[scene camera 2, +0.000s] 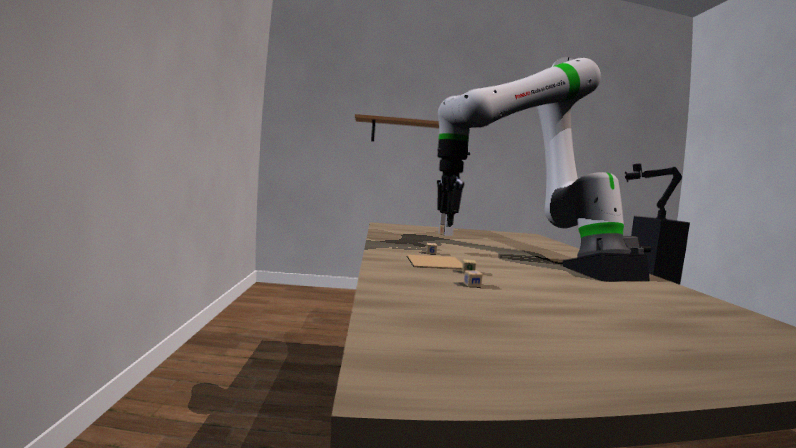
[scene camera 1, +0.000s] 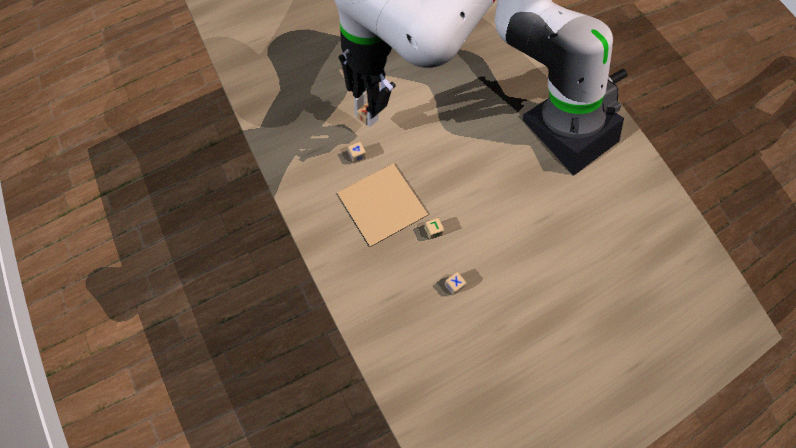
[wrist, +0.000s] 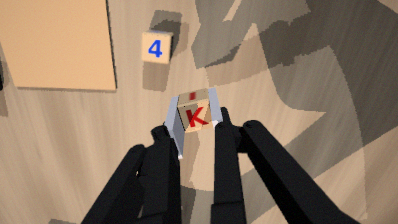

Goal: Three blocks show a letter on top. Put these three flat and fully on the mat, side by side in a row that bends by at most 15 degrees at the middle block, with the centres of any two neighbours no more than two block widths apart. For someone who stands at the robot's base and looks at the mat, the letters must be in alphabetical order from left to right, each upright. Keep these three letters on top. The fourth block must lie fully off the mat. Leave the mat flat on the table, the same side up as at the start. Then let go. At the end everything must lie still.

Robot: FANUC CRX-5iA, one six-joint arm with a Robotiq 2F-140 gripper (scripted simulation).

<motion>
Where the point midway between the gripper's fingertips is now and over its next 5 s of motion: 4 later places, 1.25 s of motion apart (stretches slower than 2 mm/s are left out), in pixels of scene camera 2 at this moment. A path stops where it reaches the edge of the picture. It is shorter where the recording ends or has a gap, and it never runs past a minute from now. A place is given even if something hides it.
The gripper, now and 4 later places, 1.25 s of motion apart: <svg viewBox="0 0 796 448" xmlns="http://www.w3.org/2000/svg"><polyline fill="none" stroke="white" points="445,234 441,223 440,245 438,261 442,222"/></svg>
</motion>
